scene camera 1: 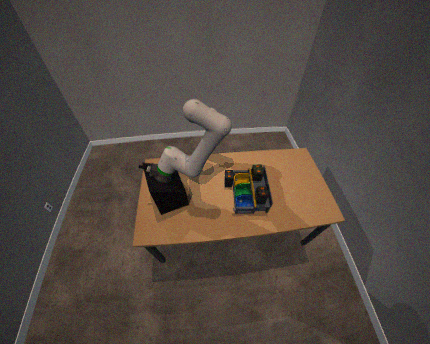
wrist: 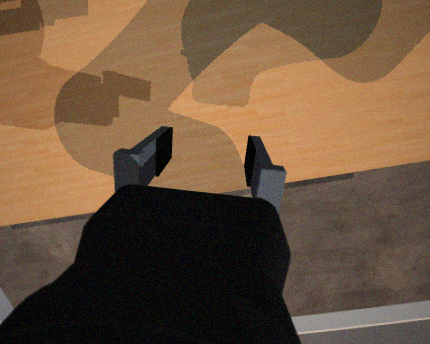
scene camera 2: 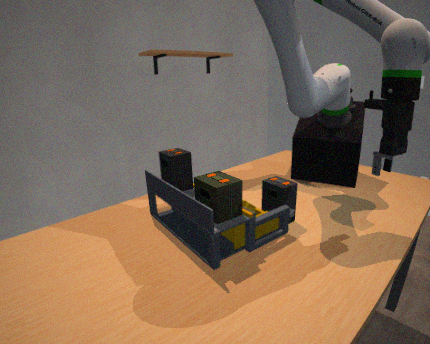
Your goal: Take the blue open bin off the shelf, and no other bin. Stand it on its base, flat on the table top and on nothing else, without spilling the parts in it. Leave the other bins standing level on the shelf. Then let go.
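Frame: origin at the arm's base, x ahead, y left, z up, level; metres.
Where they show: gripper, fingertip midpoint: [wrist: 209, 147] [scene camera 2: 381, 172]; arm's base, origin of the base link: [scene camera 1: 162, 175] [scene camera 2: 334, 117].
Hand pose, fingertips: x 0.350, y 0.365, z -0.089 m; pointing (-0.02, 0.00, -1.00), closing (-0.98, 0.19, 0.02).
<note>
Things, the pixels of their top centre, and the offset from my fingertips. "*": a spot on its surface instead. Level surfaces: height alone.
- blue open bin, middle of its top: [scene camera 1: 247, 200] 0.297 m ahead, 0.467 m right, 0.100 m down
- dark grey shelf, surface spot: [scene camera 2: 180, 200] * 0.470 m ahead, 0.307 m right, 0.045 m down
- green bin, middle of its top: [scene camera 1: 246, 188] 0.298 m ahead, 0.355 m right, 0.100 m down
- yellow bin, middle of its top: [scene camera 2: 246, 208] [scene camera 1: 244, 177] 0.297 m ahead, 0.243 m right, 0.100 m down
- table, its level: 0.181 m down
- dark box, middle of its top: [scene camera 2: 279, 181] [scene camera 1: 229, 173] 0.161 m ahead, 0.241 m right, 0.050 m down
The blue open bin [scene camera 1: 243, 201] sits at one end of the row in the dark grey shelf [scene camera 1: 269, 186] [scene camera 2: 180, 200], beside the green bin [scene camera 1: 242, 189], with the yellow bin [scene camera 1: 242, 178] at the other end. The blue bin does not show in the scene camera 2 or wrist view, and its parts are too small to make out. My gripper [scene camera 2: 382, 170] [wrist: 209, 147] is open and empty, pointing down above the table [scene camera 1: 310, 195] [scene camera 2: 75, 280] [wrist: 325, 125], well away from the shelf. In the scene camera 1 view it is hidden.
A dark box [scene camera 1: 228, 178] [scene camera 2: 280, 196] stands beside the yellow bin's end of the shelf. Two more dark boxes, one [scene camera 1: 258, 172] [scene camera 2: 218, 197] and another [scene camera 1: 262, 195] [scene camera 2: 176, 170], stand at the shelf's rear part. The black robot pedestal [scene camera 1: 167, 195] [scene camera 2: 325, 155] is at the table's end.
</note>
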